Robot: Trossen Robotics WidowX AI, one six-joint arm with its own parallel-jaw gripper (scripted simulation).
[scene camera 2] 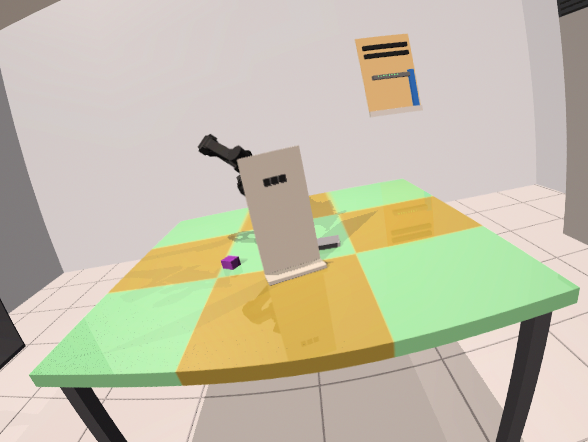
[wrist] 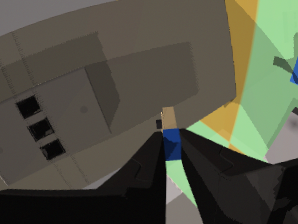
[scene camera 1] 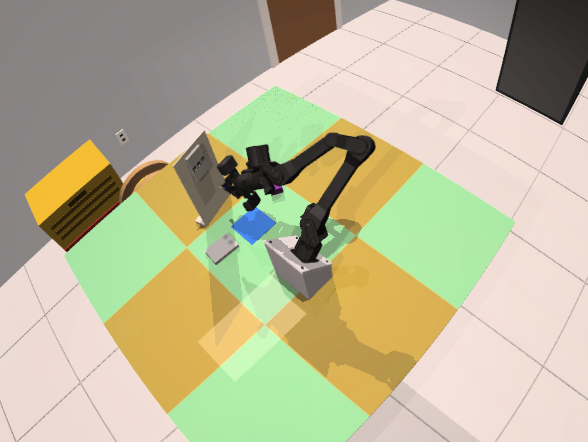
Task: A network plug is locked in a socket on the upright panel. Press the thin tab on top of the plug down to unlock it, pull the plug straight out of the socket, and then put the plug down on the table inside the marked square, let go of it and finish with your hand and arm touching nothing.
I see my gripper (scene camera 1: 223, 186), a network plug (wrist: 172, 140), an upright grey panel (scene camera 2: 274, 182) and a blue marked square (scene camera 1: 252, 225).
My gripper shows as well in the wrist view (wrist: 169, 137). The upright grey panel also shows in the wrist view (wrist: 88, 88) and in scene camera 1 (scene camera 1: 197, 169). Scene camera 2 does not show the network plug, which is hidden by the upright grey panel.
